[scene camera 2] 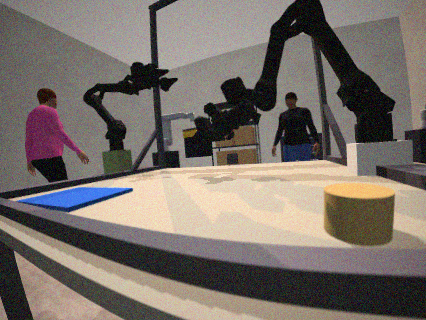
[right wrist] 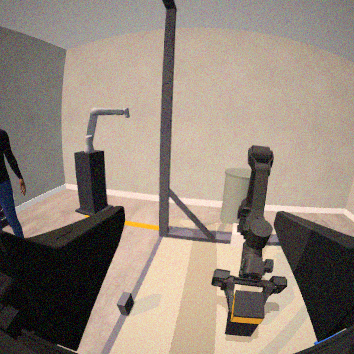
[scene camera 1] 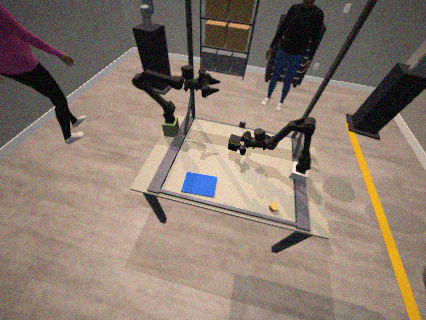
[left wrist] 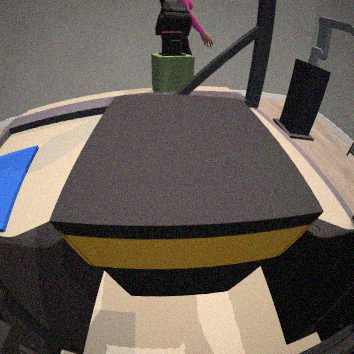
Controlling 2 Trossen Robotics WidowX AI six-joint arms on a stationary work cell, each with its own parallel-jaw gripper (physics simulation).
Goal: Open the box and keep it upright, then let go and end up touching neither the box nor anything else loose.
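Frame: origin at the left arm's base, x left, y ahead, z down, level; metres.
Where they show: left gripper, fingertip midpoint: (scene camera 2: 197, 141) (right wrist: 243, 314) (scene camera 1: 233, 142) (left wrist: 180, 198); right gripper, fingertip midpoint: (scene camera 2: 173, 74) (right wrist: 203, 217) (scene camera 1: 219, 85); left arm's base, origin of the base link: (scene camera 2: 374, 142) (scene camera 1: 300, 169); right arm's base, origin of the base link: (scene camera 1: 169, 120) (left wrist: 171, 54).
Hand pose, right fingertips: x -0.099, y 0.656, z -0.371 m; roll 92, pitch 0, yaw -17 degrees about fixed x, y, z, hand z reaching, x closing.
Observation:
Each offset is from my right fingertips to the top centre of the thing.
The box {dx +0.101, dy -0.177, dz +0.283 m} (scene camera 1: 234, 143) (scene camera 2: 198, 145) (left wrist: 185, 165) (right wrist: 244, 322) has a flat dark grey lid on top, a yellow band below it and a black lower body. It looks closed and roughly upright. My left gripper (scene camera 1: 240, 144) (left wrist: 172, 280) is shut on the box, one finger on each side. In scene camera 2 the box hangs a little above the table. My right gripper (scene camera 1: 216, 86) (scene camera 2: 172, 78) (right wrist: 203, 217) is open and empty, high up at the far left side of the table, well apart from the box. The inside of the box is hidden.
A flat blue plate {dx +0.444, dy -0.068, dz +0.430 m} (scene camera 1: 200, 184) (scene camera 2: 75, 198) (left wrist: 17, 185) lies near the table's front left. A yellow cylinder {dx +0.414, dy -0.544, dz +0.403 m} (scene camera 1: 273, 206) (scene camera 2: 359, 214) stands near the front right. A small dark block {dx -0.202, dy -0.164, dz +0.381 m} (scene camera 1: 242, 124) (right wrist: 125, 303) is by the back edge. Dark frame posts (right wrist: 165, 125) rise beside the table.

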